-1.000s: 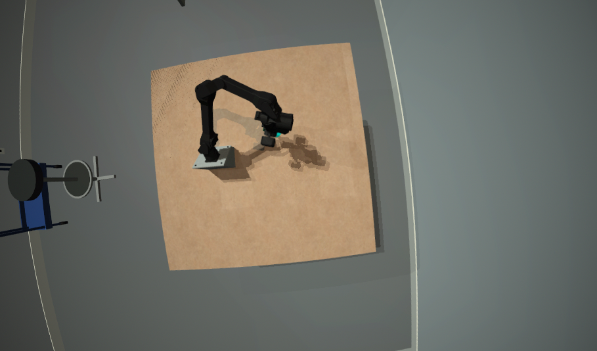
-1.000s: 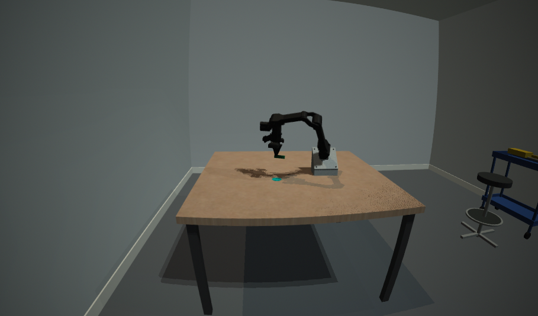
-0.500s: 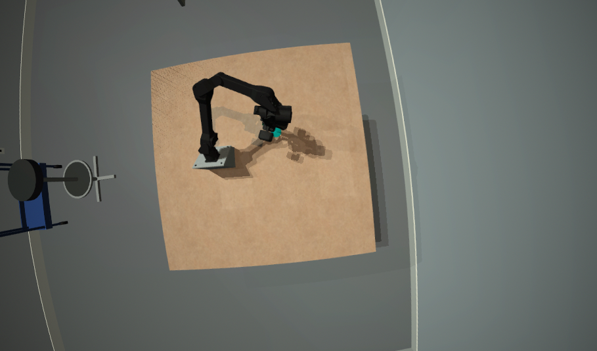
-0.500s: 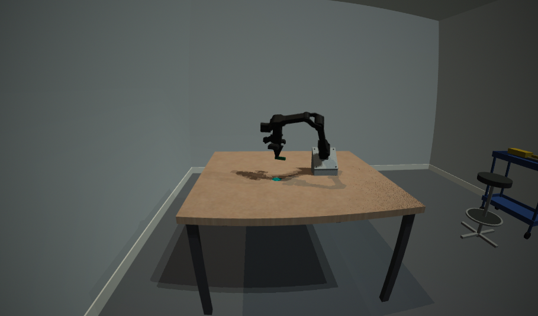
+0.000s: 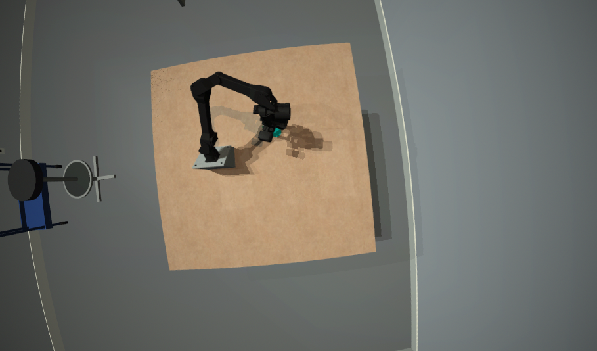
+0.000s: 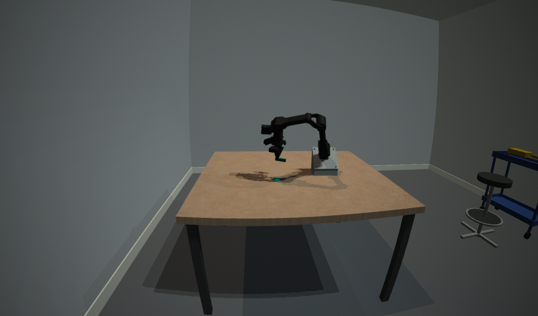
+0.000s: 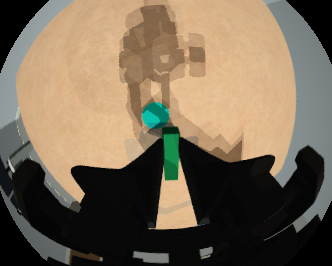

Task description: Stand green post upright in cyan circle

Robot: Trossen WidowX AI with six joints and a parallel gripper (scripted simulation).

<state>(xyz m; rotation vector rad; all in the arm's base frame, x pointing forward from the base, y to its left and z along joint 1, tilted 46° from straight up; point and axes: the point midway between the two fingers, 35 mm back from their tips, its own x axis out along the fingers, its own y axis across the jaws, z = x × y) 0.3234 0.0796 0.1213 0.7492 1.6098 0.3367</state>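
Now: the cyan circle 13 cm below my gripper tip and 1 cm to the left of it. Also, from my gripper tip: green post: 2 cm behind, 1 cm to the left.
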